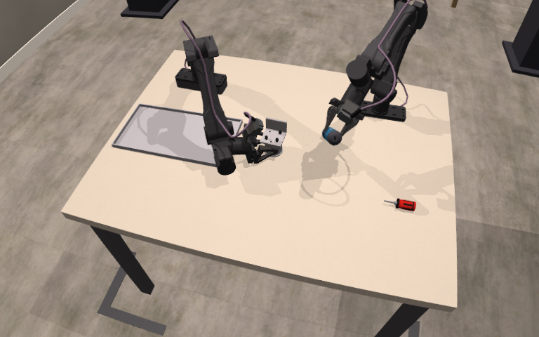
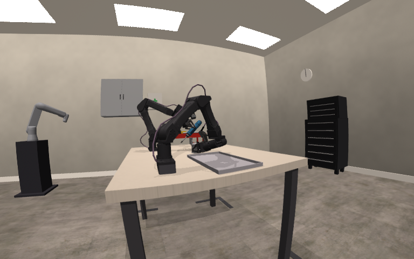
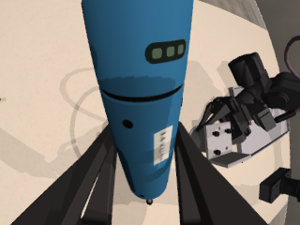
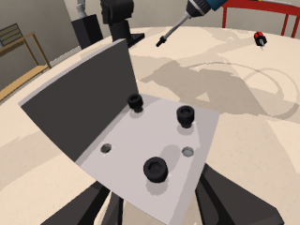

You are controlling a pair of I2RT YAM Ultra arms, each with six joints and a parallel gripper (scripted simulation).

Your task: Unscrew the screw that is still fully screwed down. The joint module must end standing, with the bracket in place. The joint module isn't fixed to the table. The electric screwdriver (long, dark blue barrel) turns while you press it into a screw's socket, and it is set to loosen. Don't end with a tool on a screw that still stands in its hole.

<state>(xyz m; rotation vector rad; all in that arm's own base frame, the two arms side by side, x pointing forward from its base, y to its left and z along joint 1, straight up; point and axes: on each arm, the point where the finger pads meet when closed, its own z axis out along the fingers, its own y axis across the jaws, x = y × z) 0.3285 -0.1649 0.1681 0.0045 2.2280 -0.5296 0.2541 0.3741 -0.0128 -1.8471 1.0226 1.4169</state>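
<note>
My right hand is 5 cm below the grey L-shaped bracket. Round my right hand: shallow grey tray: 35 cm to the right, 2 cm below; then small red-handled screwdriver: 43 cm to the left, 14 cm ahead, 1 cm below.
</note>
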